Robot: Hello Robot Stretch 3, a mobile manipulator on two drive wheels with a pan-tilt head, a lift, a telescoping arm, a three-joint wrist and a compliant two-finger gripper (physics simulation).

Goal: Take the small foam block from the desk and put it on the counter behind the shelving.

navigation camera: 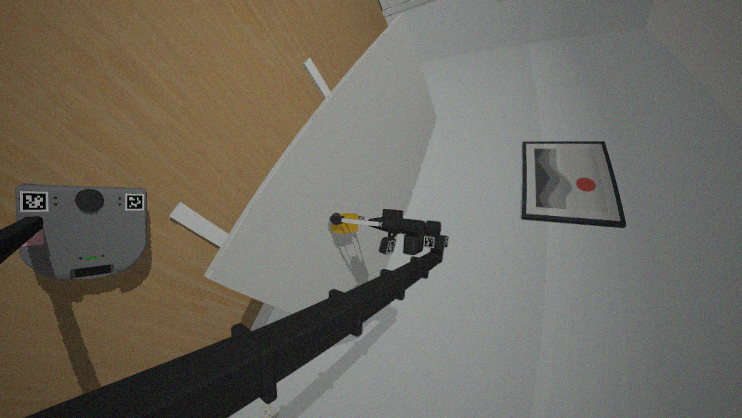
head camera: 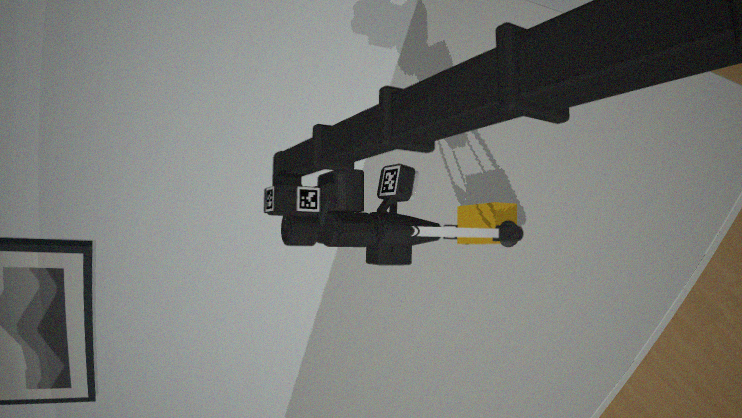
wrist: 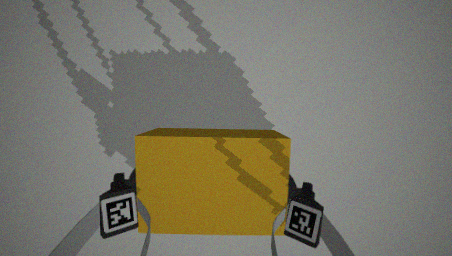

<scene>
my gripper: navigation camera; head camera; wrist 214, 183
same spot on my gripper: (navigation camera: 336, 218) = (head camera: 509, 235)
</scene>
